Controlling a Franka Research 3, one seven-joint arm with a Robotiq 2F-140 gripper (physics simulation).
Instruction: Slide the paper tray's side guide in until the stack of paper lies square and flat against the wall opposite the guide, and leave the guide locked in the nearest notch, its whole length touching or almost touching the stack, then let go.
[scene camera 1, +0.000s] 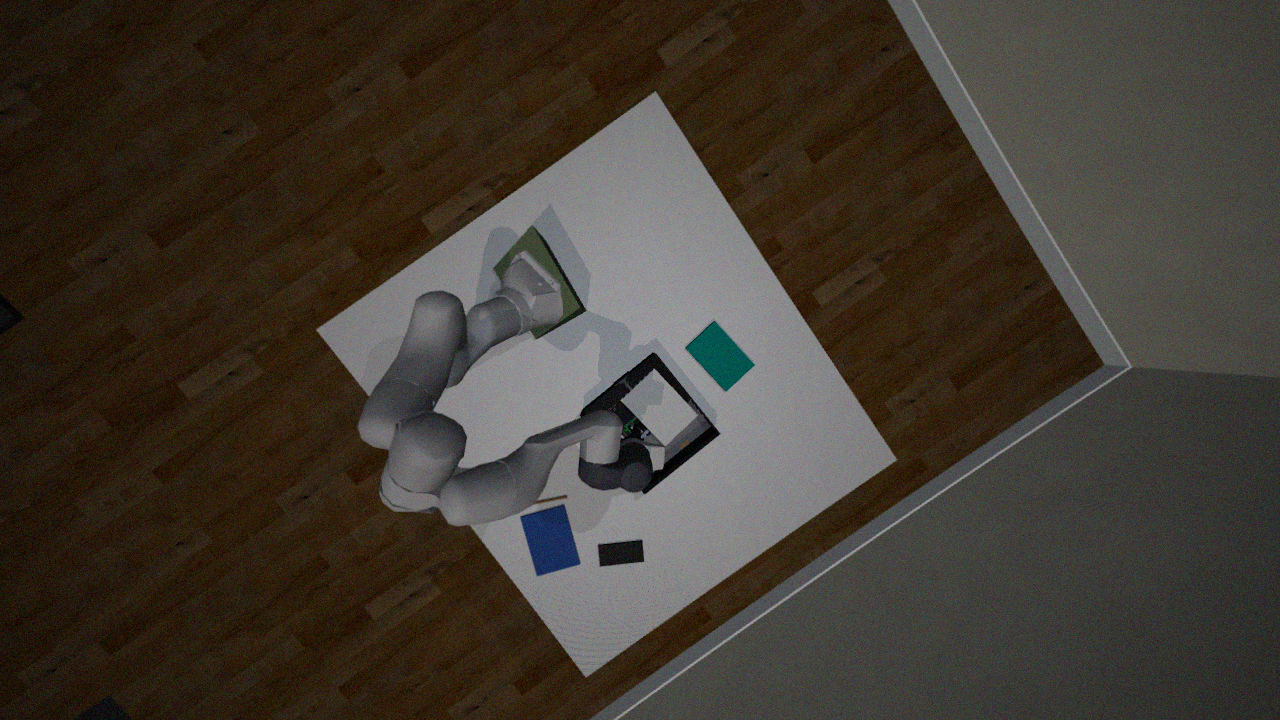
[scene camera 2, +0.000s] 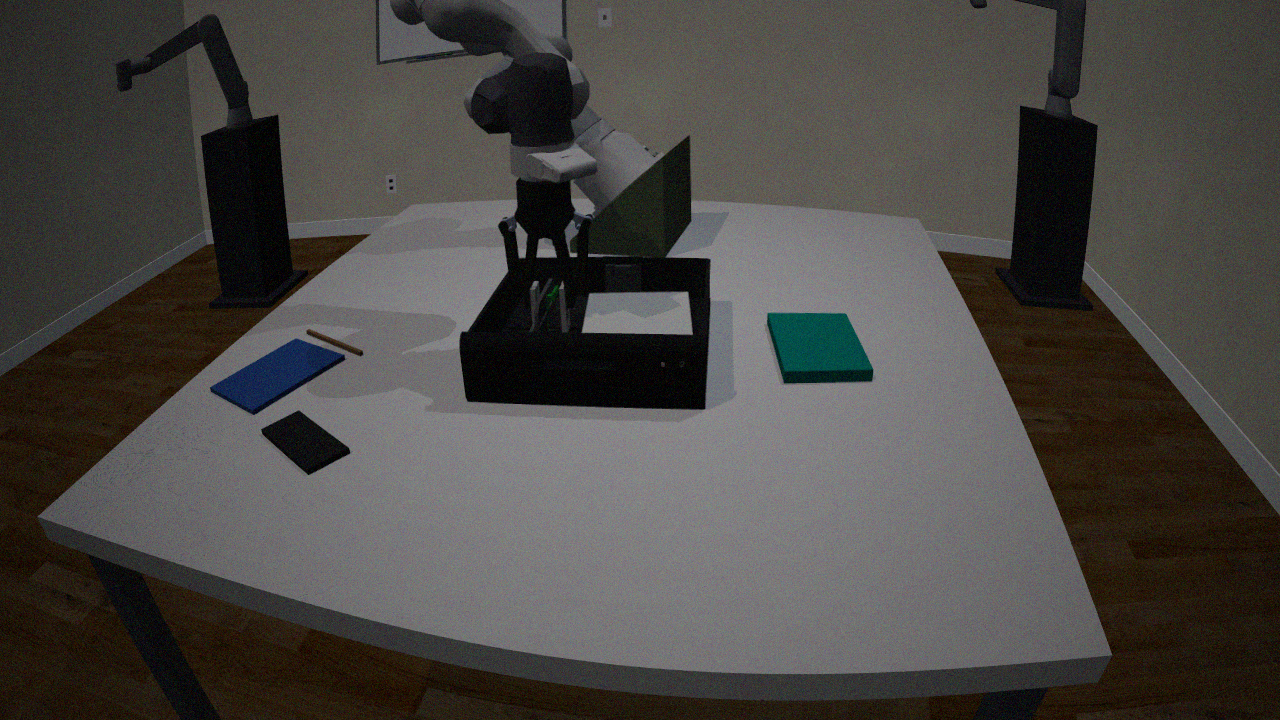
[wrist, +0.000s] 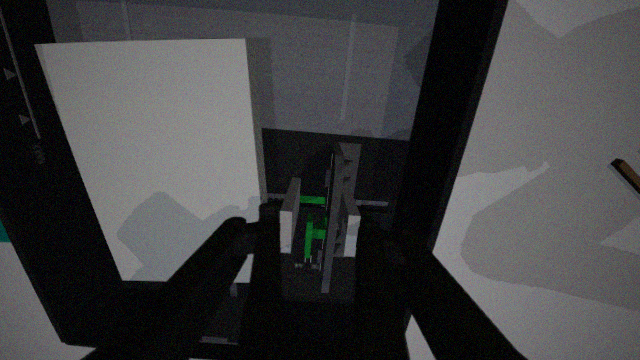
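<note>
The black paper tray (scene camera 1: 684, 461) (scene camera 2: 581, 376) (wrist: 460, 75) holds a white paper stack (scene camera 1: 662, 407) (scene camera 2: 637, 311) (wrist: 155, 125) on the side away from the guide. The stack lies at or near the opposite wall; exact contact is unclear. The side guide, a thin grey upright plate (wrist: 345, 170), has a green latch piece (scene camera 1: 629, 428) (scene camera 2: 553, 293) (wrist: 308, 240) on its stack side. A gap separates guide and stack. My gripper (scene camera 2: 549, 304) (wrist: 318, 194) is partly open, its pale fingertips on either side of the guide and latch, with nothing gripped. The notch engagement is hidden.
A teal book (scene camera 1: 719, 356) (scene camera 2: 819, 345) lies beyond the stack side. A blue book (scene camera 1: 550, 539) (scene camera 2: 277, 374), a black block (scene camera 1: 621, 552) (scene camera 2: 305, 441) and a brown stick (scene camera 2: 334, 342) (wrist: 627, 172) lie on the other side. A green angled panel (scene camera 2: 644, 201) stands behind the tray.
</note>
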